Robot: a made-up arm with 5 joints.
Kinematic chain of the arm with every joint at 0, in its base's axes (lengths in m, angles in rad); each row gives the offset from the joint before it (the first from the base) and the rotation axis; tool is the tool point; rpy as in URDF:
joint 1: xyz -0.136 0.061 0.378 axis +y
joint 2: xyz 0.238 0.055 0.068 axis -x
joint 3: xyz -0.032 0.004 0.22 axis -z
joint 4: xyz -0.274 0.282 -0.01 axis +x
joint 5: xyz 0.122 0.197 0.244 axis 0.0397 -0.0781 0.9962
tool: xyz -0.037 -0.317 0.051 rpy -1.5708 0 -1.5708
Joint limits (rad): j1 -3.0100..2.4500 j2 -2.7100..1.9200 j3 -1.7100..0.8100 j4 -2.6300..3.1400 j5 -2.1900..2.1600
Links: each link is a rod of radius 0.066 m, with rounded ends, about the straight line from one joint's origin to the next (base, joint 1, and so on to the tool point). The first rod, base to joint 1, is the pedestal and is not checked.
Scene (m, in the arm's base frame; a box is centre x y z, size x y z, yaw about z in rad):
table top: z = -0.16
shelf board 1: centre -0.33 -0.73 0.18 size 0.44 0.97 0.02 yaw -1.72
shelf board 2: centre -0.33 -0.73 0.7 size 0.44 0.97 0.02 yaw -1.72
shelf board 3: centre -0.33 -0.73 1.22 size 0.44 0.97 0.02 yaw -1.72
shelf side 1: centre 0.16 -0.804 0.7 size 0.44 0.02 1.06 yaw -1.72
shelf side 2: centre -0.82 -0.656 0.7 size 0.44 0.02 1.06 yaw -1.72
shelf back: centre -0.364 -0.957 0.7 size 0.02 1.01 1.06 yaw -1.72
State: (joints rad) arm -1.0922 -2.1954 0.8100 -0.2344 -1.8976
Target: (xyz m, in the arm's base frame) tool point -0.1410 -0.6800 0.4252
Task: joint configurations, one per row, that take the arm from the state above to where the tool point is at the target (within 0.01 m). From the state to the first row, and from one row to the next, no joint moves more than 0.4 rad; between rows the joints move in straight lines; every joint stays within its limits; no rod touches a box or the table.
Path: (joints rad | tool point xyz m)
1: -0.8378 -1.9273 0.8100 -0.0230 -1.5466 | -0.3557 -0.6291 0.9238
2: -0.5834 -1.6591 0.8100 0.1884 -1.1956 | -0.3433 -0.4808 0.9354
3: -0.3290 -1.3910 0.8100 0.3997 -0.8445 | -0.2739 -0.3057 0.9335
4: -0.4834 -1.2531 0.4205 0.6613 -0.8870 | -0.4715 -0.2493 0.7380
5: -0.6379 -1.1152 0.0309 0.9229 -0.9294 | -0.4985 -0.2399 0.5059
6: -0.7923 -0.9773 -0.3586 1.1845 -0.9719 | -0.3889 -0.2731 0.3496
7: -0.9467 -0.8394 -0.7481 1.4461 -1.0143 | -0.2257 -0.3221 0.3262
8: -1.1012 -0.7015 -1.1377 1.7077 -1.0568 | -0.0920 -0.3540 0.4252
9: -1.0571 -0.8529 -1.2337 1.5330 -1.4345 | -0.0921 -0.4865 0.4579
10: -1.0130 -1.0043 -1.3297 1.3582 -1.8123 | -0.1096 -0.5980 0.4623
11: -0.9689 -1.1557 -1.4258 1.1834 -2.1900 | -0.1410 -0.6800 0.4252

